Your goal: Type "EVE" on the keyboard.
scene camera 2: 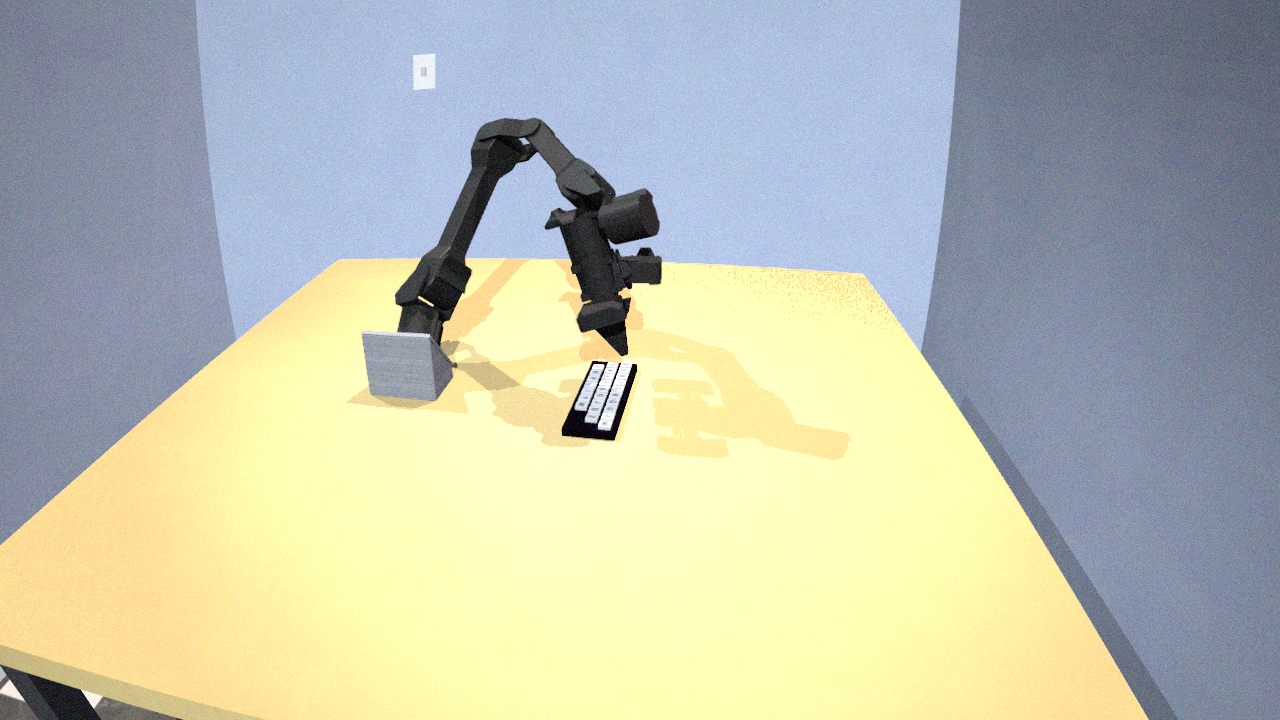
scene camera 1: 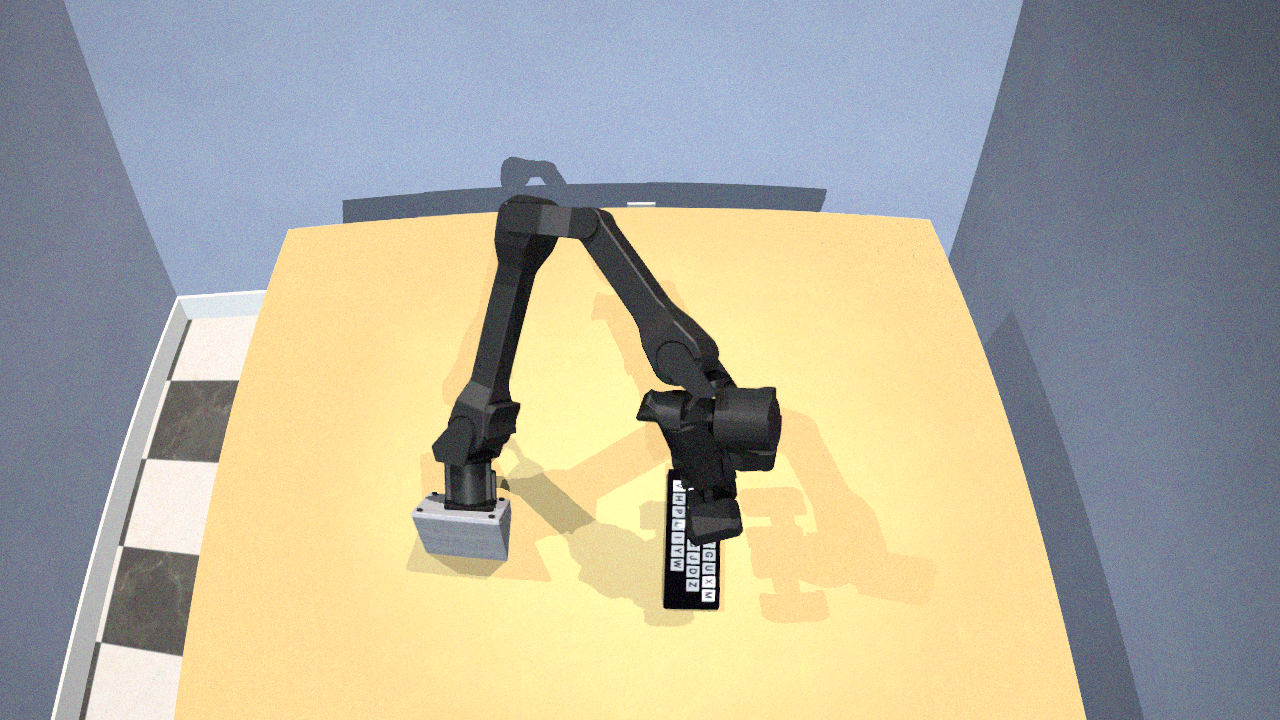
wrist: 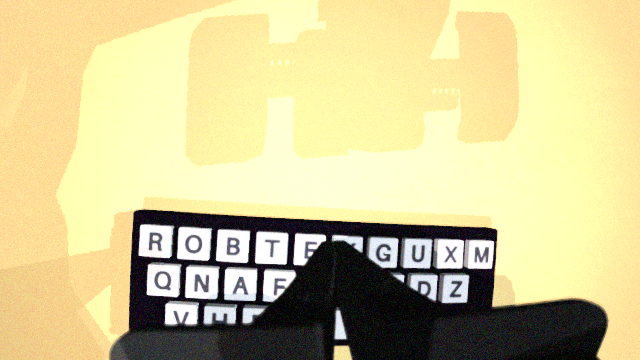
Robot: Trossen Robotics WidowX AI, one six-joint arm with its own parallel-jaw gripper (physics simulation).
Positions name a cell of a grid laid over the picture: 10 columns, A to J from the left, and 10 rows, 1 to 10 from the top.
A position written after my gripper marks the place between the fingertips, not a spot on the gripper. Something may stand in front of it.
In view: my gripper (scene camera 1: F8) and a keyboard (scene camera 1: F9).
My gripper shows as well in scene camera 2 (scene camera 2: E5) and in the wrist view (wrist: F7). The keyboard also shows in scene camera 2 (scene camera 2: E6) and in the wrist view (wrist: C9).
